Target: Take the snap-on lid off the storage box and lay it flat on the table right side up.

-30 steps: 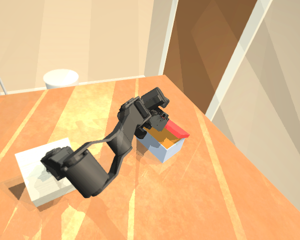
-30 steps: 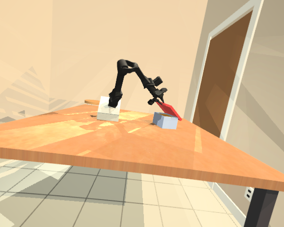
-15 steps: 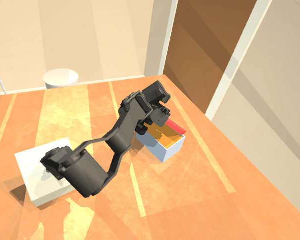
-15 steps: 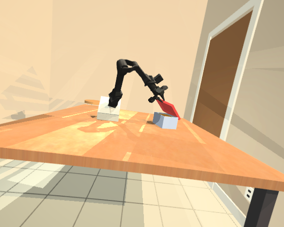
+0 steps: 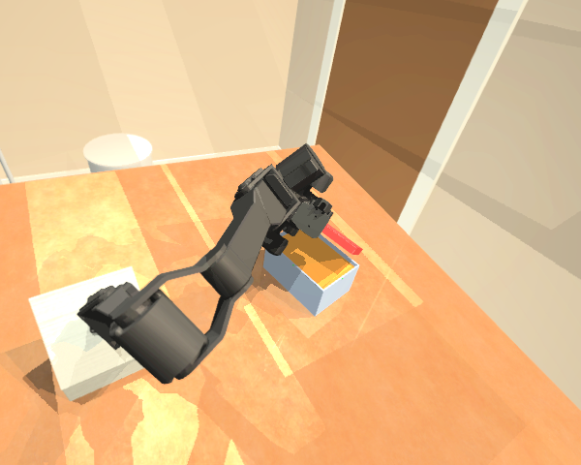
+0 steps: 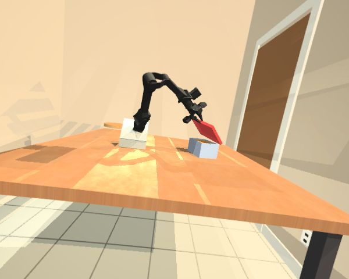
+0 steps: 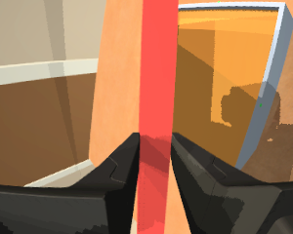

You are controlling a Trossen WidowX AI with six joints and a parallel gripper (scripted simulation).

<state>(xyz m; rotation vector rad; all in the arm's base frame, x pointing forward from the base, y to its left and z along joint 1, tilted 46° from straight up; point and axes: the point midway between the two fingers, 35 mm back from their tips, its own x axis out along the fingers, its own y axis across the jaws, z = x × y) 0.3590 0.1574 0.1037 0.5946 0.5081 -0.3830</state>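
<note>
My gripper tip is 50 mm short of the lid, 40 mm to the right of it and 50 mm above it. The rest, counted from my gripper tip: storage box 40 mm ahead, 10 mm to the left, 180 mm below.
</note>
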